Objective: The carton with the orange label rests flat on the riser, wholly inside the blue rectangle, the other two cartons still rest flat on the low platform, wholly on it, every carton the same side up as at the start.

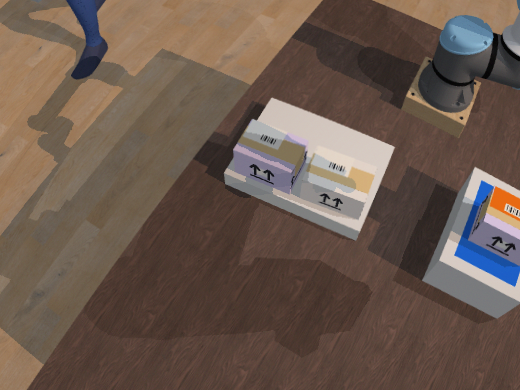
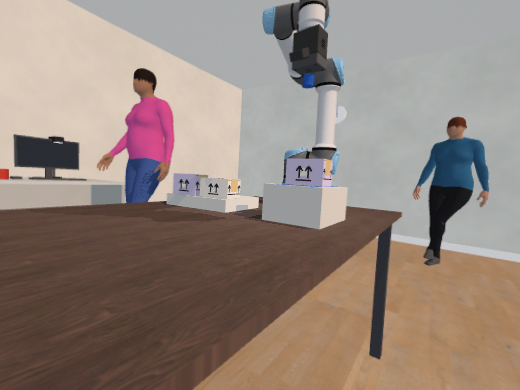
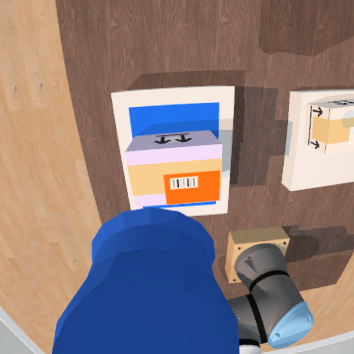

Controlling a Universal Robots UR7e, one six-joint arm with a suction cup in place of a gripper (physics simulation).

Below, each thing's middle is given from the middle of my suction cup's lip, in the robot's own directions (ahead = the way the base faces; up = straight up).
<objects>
The orange-label carton (image 2: 308, 172) is 270 mm below my suction cup, 80 mm behind it and 20 mm to the right of it. Round my suction cup: riser (image 2: 315, 207) (370 mm below, 80 mm behind, 20 mm to the right); white carton (image 1: 335, 181) (380 mm to the right, 350 mm below); low platform (image 1: 320, 131) (460 mm to the right, 410 mm below, 50 mm behind).
</objects>
